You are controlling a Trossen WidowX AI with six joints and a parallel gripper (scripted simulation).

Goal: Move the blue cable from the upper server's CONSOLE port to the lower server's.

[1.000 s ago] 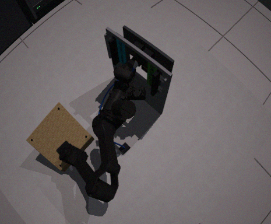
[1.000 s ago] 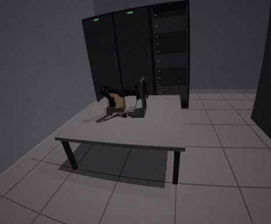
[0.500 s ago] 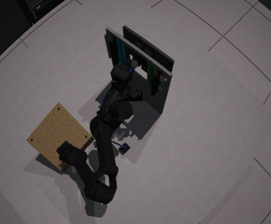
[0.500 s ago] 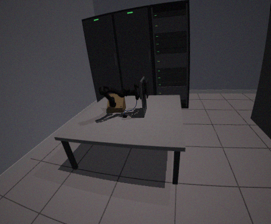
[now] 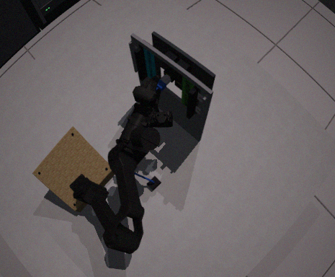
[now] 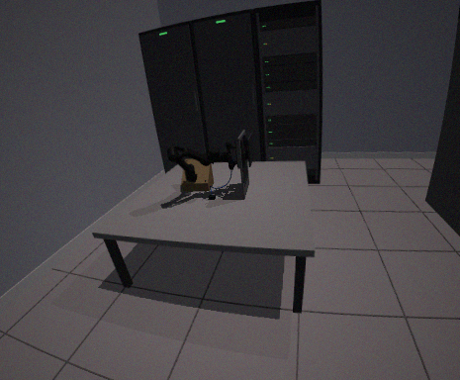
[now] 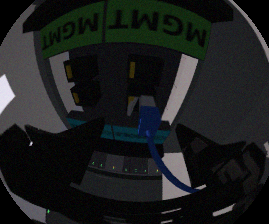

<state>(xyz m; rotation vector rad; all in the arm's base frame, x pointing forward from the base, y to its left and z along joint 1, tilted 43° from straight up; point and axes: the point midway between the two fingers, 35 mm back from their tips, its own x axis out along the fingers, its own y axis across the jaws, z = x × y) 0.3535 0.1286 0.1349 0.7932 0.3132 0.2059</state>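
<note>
The plug lies 3 cm ahead of my gripper tip and 1 cm to the right of it.
</note>
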